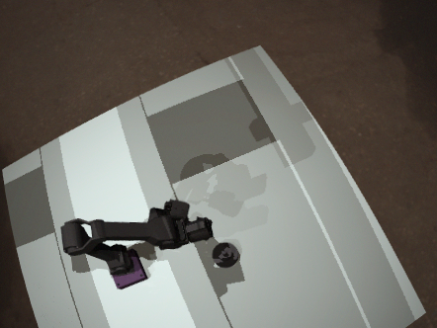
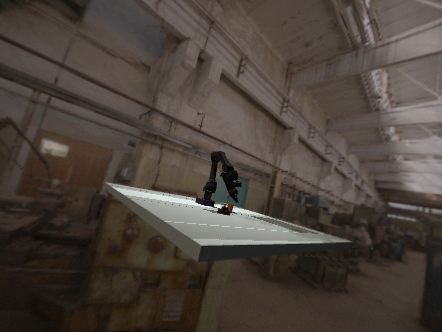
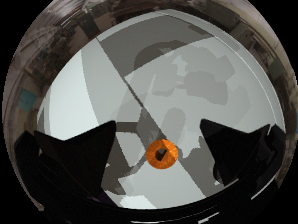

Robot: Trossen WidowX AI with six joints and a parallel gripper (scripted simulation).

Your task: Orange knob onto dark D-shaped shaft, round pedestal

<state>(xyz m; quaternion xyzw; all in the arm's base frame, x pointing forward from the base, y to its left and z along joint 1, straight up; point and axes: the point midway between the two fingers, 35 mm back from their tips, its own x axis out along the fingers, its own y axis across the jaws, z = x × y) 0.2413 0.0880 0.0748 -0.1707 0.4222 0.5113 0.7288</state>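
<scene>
Right now the orange knob is 6 cm below my gripper tip, 3 cm to the right of it and 2 cm behind it. From my gripper tip the other things lie so: dark round pedestal: 15 cm to the right, 9 cm ahead, 6 cm below.
</scene>
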